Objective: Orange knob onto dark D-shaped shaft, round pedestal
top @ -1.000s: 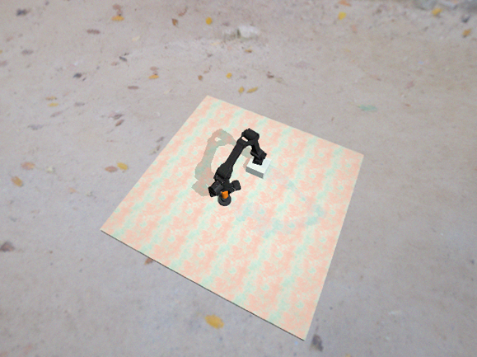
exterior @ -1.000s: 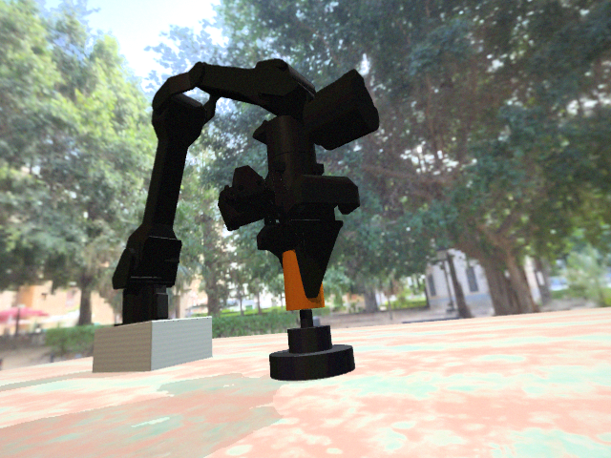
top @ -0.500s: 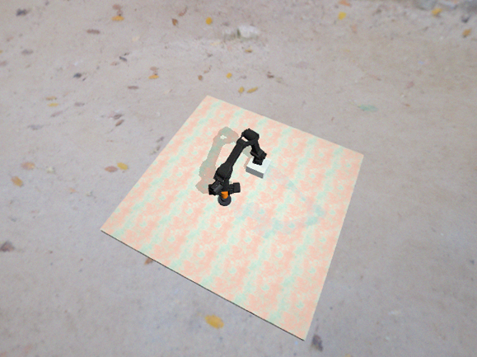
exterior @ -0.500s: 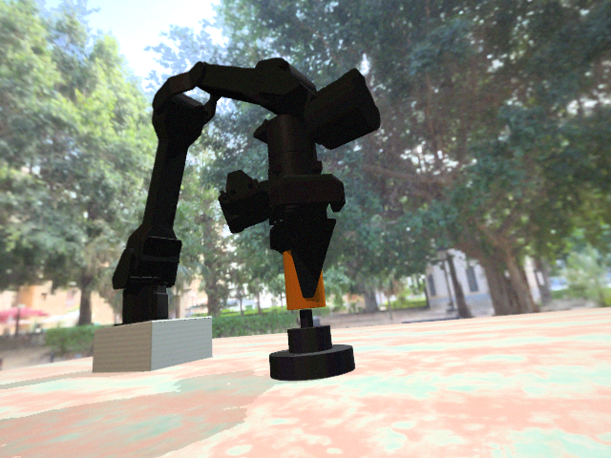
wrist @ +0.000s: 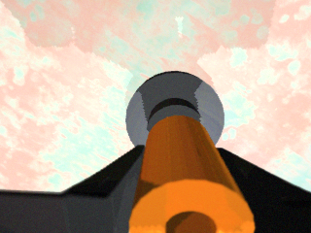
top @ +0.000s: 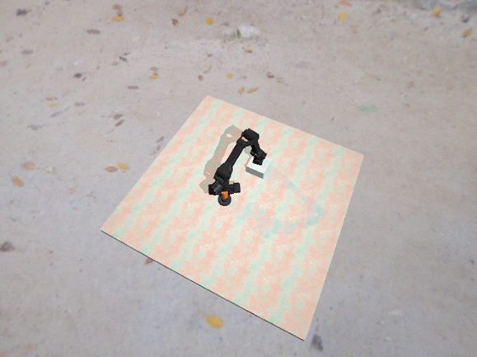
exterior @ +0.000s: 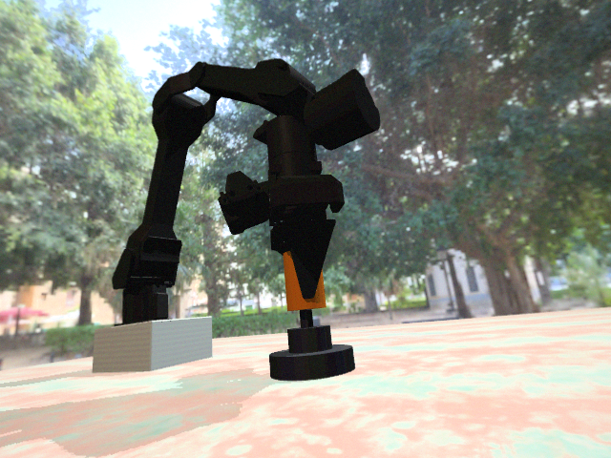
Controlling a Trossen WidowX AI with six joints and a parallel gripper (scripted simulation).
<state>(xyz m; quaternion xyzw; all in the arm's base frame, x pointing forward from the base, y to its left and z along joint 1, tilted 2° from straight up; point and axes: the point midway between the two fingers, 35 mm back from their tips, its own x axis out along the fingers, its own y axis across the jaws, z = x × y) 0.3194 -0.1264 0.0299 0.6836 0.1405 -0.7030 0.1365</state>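
Right now my gripper tip is 20 mm below the orange knob. Also, from my gripper tip: round pedestal (40 mm below).
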